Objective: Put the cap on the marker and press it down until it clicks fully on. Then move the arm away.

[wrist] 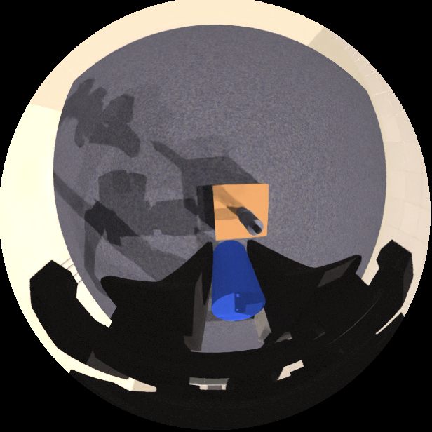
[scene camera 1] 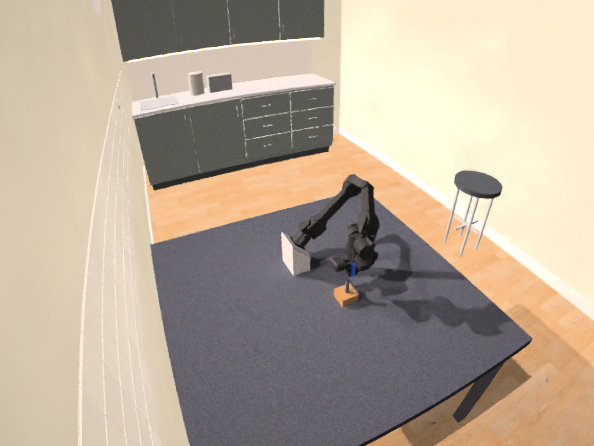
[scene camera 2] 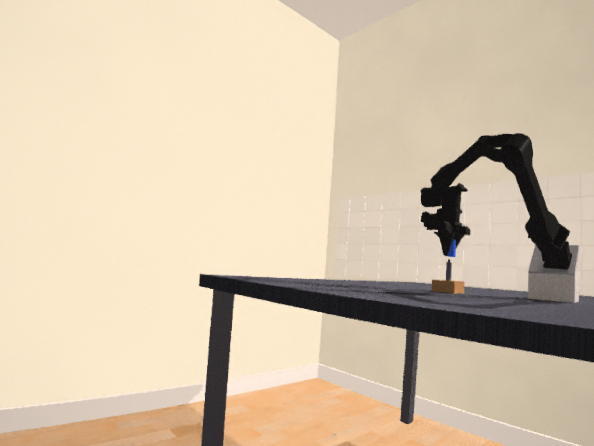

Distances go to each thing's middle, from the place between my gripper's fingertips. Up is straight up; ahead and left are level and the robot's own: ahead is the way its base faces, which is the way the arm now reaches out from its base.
Now: hand 9 cm above the orange-brown block (wrist: 227, 198), 3 cm to the left of it and 1 cm short of it. Round my hand: blue cap (wrist: 236, 294) 2 cm above, 1 cm behind.
